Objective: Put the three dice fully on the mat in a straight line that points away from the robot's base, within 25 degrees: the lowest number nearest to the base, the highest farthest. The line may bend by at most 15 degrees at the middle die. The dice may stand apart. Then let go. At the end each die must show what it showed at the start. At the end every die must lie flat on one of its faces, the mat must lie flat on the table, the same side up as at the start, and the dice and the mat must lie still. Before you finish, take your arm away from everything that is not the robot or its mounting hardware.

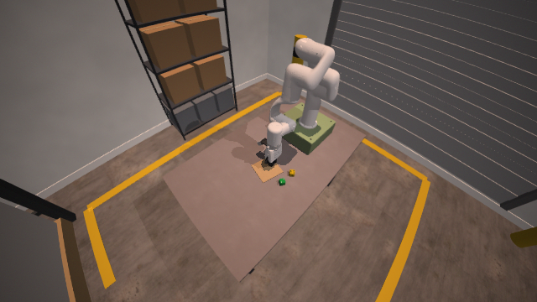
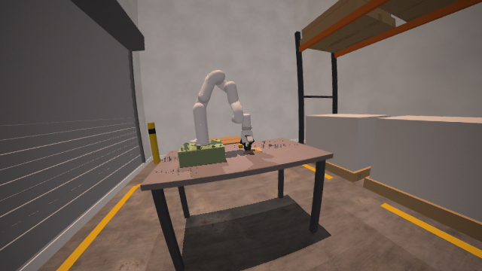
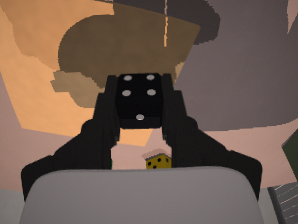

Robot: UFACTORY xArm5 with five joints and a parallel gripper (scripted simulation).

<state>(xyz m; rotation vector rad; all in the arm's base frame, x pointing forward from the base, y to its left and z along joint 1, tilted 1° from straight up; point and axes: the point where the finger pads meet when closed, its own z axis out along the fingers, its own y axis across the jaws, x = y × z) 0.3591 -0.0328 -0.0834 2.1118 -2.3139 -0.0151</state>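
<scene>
Right now my hand is 10 mm above the black die. Also, from my hand: green die (70 mm ahead, 120 mm to the left, 10 mm below); orange mat (50 mm ahead, 20 mm below); yellow die (10 mm behind, 130 mm to the left, 10 mm below).
</scene>
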